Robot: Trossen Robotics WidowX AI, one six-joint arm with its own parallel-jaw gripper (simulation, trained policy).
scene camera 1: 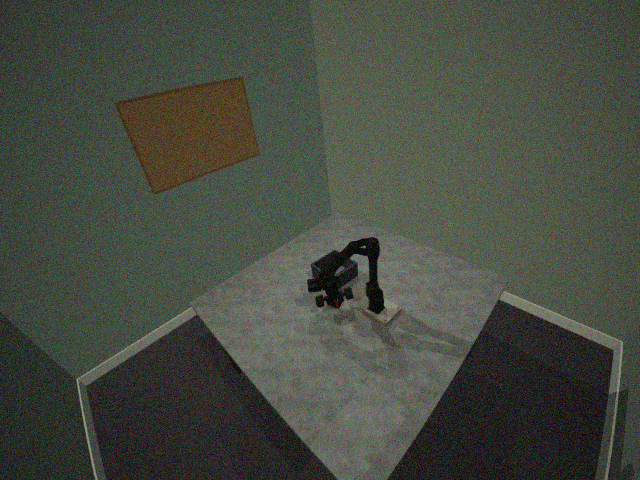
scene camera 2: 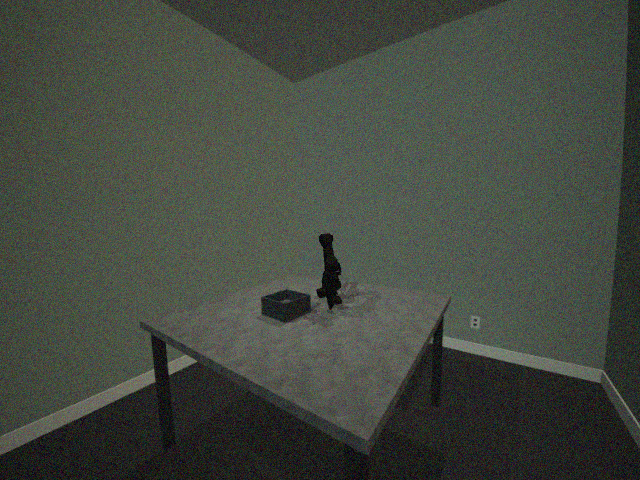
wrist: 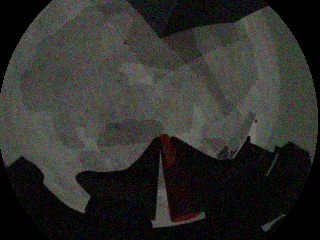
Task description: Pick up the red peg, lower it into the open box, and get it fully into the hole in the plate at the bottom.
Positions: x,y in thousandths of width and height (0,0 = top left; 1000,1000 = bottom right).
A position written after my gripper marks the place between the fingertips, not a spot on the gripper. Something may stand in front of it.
Note:
I see my gripper (wrist: 514,585) and a dark box (scene camera 2: 470,632).

